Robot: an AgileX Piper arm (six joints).
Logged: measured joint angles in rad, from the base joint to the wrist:
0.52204 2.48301 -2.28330 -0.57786 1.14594 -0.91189
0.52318 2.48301 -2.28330 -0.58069 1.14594 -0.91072
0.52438 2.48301 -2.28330 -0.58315 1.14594 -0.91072
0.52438 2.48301 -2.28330 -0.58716 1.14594 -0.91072
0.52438 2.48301 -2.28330 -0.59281 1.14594 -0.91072
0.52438 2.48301 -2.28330 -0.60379 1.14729 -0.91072
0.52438 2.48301 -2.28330 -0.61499 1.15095 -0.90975
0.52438 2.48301 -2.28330 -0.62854 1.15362 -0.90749
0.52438 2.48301 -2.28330 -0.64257 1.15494 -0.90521
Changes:
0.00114 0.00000 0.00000 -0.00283 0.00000 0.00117
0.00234 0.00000 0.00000 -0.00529 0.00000 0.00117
0.00234 0.00000 0.00000 -0.00930 0.00000 0.00117
0.00234 0.00000 0.00000 -0.01495 0.00000 0.00117
0.00234 0.00000 0.00000 -0.02593 0.00135 0.00117
0.00234 0.00000 0.00000 -0.03713 0.00501 0.00214
0.00234 0.00000 0.00000 -0.05068 0.00768 0.00440
0.00234 0.00000 0.00000 -0.06471 0.00900 0.00668

